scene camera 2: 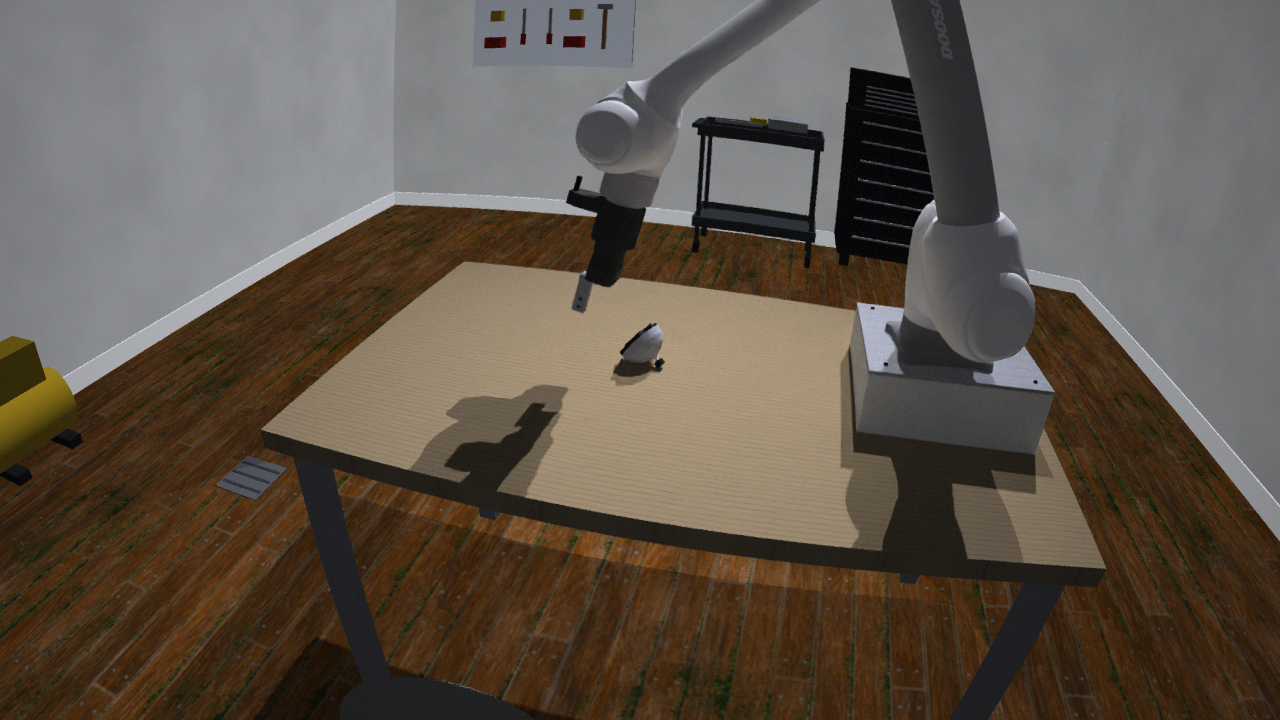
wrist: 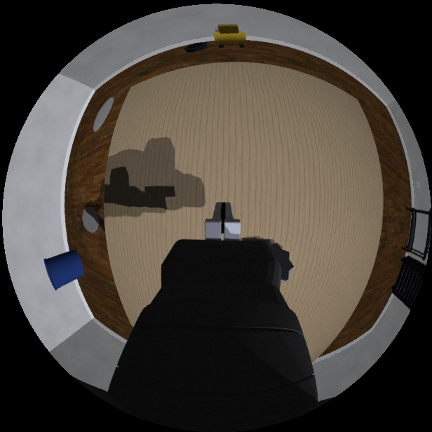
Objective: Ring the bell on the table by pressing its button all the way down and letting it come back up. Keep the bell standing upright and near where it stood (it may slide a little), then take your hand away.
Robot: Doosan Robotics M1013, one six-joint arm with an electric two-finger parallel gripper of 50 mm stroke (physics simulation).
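Places are measured from the arm's base along level axes (x down, y right, z back), in centimetres.
Pixels of known places: gripper, fingertip midpoint: (scene camera 2: 578, 310); arm's base, origin of the base link: (scene camera 2: 937, 348).
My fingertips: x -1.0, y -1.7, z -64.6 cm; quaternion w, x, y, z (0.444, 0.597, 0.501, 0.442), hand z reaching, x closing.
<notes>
Ahead of a thing's pixels: the offset from my fingertips to its top centre. Level surfaces: height alone.
The bell @[dx +4.2, dy +6.7, dz +11.8 cm] (scene camera 2: 646, 345) (wrist: 284, 262) lies tipped over on its side on the table @[dx +12.3 cm] (scene camera 2: 733, 429) (wrist: 280, 125). In the scene view its white dome faces the lower right, its dark base edge faces the upper left, and its small dark button @[dx +10.2, dy +5.7, dz +13.9 cm] (scene camera 2: 659, 363) is low at the right, close to the table top. In the wrist view the gripper body hides most of the bell, and part of its dark base shows at the right. My gripper (scene camera 2: 580, 308) (wrist: 222, 211) is shut and empty. It hangs above the table, to the left of the bell in the scene view, apart from it.
The arm's white base box (scene camera 2: 944, 407) stands on the table's right side in the scene view. A black cart (scene camera 2: 760, 136) and a black drawer cabinet (scene camera 2: 853, 161) stand on the floor behind the table. A blue bin (wrist: 65, 270) is beyond the table's left edge in the wrist view.
</notes>
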